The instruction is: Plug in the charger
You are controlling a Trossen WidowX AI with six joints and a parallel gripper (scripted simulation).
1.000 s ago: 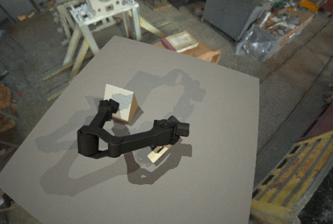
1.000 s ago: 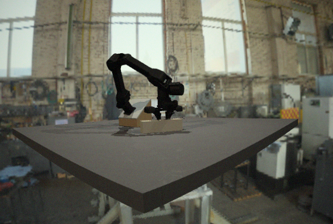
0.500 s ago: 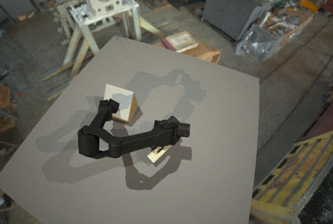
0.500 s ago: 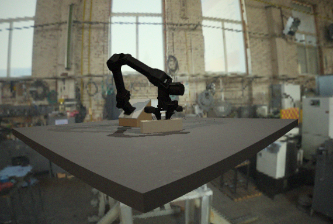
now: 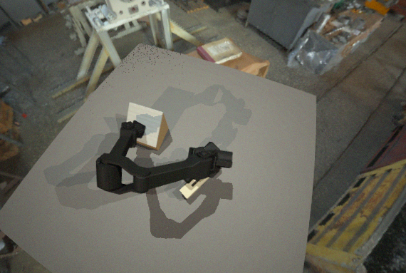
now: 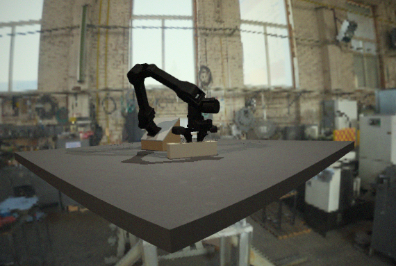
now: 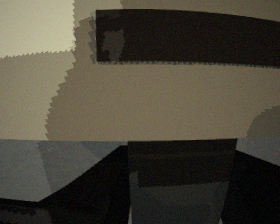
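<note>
The black two-prong charger is 2 cm ahead of my gripper tip, 1 cm to the right of it and 1 cm above it.
</note>
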